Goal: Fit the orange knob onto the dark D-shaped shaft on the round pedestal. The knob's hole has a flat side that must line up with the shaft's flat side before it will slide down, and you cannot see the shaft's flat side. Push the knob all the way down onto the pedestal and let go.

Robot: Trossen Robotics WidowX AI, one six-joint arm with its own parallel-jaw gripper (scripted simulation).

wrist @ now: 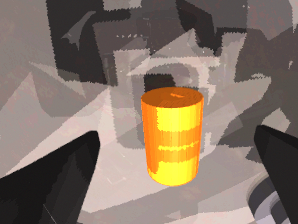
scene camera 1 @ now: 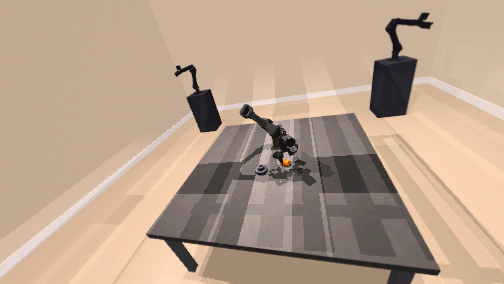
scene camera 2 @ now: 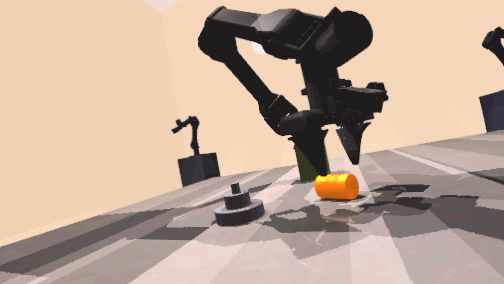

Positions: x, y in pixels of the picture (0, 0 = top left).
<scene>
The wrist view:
gripper: 178, 135
orange knob: 172, 116
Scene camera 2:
gripper: 341, 170
orange knob: 333, 186
pedestal: 239, 208
</scene>
